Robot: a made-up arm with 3 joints.
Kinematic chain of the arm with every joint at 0, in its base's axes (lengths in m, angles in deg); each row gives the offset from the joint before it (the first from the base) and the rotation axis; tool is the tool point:
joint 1: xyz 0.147 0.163 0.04 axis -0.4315 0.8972 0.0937
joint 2: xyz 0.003 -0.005 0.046 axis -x
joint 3: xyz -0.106 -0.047 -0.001 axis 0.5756 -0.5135 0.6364
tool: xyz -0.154 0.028 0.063
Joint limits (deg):
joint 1: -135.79..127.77
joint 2: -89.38..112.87
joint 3: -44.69..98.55
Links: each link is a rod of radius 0.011 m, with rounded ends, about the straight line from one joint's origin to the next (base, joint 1, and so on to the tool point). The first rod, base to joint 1, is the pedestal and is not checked.
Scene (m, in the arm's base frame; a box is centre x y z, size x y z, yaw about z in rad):
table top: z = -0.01
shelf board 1: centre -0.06 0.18 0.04 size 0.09 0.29 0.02 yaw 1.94
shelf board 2: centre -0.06 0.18 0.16 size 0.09 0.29 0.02 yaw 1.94
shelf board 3: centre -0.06 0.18 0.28 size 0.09 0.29 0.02 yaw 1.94
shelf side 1: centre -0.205 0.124 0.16 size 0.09 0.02 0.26 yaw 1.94
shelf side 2: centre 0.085 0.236 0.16 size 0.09 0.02 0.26 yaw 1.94
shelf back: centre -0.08 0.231 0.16 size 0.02 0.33 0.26 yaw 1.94
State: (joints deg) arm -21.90 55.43 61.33
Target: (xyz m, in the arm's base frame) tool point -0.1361 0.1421 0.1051
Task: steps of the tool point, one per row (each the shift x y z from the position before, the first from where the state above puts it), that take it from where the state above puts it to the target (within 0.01 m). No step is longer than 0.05 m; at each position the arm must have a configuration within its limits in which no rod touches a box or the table.
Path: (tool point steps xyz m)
1: -0.0125 0.0317 0.0157
2: -0.0043 0.0348 0.0150
3: 0.0042 0.0359 0.0131

